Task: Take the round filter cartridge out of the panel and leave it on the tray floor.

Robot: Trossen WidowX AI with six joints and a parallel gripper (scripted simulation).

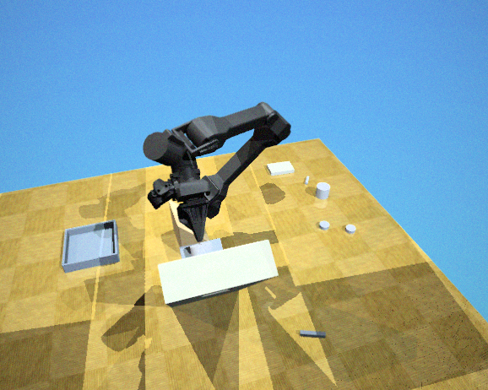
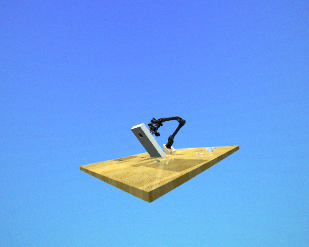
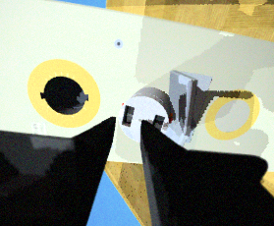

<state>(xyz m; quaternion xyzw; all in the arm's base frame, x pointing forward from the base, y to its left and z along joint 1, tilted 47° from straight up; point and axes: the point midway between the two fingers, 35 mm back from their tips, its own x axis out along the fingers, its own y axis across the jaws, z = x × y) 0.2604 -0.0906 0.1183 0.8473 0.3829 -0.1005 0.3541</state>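
Now: gripper tip 1 cm short of the filter cartridge and 3 cm above it. From my gripper tip the other things lie so: grey bar 11 cm ahead, 23 cm to the left, 25 cm below; pin 48 cm behind, 42 cm to the left, 25 cm below; grey-blue tray 29 cm behind, 32 cm to the right, 25 cm below.
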